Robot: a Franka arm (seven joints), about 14 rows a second.
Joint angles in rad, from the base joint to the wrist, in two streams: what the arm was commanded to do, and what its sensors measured. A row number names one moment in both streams.
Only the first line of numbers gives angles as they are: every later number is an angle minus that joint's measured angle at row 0.
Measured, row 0:
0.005, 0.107, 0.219, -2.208, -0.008, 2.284, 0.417
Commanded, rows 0 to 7:
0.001, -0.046, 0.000, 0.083, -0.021, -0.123, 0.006
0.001, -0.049, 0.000, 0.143, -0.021, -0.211, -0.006
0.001, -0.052, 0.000, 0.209, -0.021, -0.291, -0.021
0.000, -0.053, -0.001, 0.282, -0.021, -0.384, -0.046
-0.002, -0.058, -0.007, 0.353, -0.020, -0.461, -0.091
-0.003, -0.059, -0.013, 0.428, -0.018, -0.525, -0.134
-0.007, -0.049, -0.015, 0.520, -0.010, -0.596, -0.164
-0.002, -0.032, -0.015, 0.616, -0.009, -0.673, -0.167
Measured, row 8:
-0.004, -0.069, -0.010, 0.425, -0.007, -0.531, -0.114
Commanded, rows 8 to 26:
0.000, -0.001, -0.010, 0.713, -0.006, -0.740, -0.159
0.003, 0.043, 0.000, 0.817, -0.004, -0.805, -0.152
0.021, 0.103, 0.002, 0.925, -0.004, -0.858, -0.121
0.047, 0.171, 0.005, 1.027, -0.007, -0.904, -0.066
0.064, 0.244, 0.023, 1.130, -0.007, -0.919, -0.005
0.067, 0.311, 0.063, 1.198, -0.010, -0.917, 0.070
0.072, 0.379, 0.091, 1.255, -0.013, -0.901, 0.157
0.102, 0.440, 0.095, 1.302, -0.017, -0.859, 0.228
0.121, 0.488, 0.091, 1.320, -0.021, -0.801, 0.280
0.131, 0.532, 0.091, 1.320, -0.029, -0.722, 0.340
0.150, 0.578, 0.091, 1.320, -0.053, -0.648, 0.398
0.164, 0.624, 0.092, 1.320, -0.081, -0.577, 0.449
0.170, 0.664, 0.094, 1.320, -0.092, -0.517, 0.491
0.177, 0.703, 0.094, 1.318, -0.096, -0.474, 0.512
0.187, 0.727, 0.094, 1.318, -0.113, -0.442, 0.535
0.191, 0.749, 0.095, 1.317, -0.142, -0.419, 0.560
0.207, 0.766, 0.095, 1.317, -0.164, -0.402, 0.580
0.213, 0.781, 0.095, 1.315, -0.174, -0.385, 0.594
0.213, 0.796, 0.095, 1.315, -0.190, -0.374, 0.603
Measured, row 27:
0.197, 0.760, 0.087, 1.255, -0.146, -0.379, 0.550
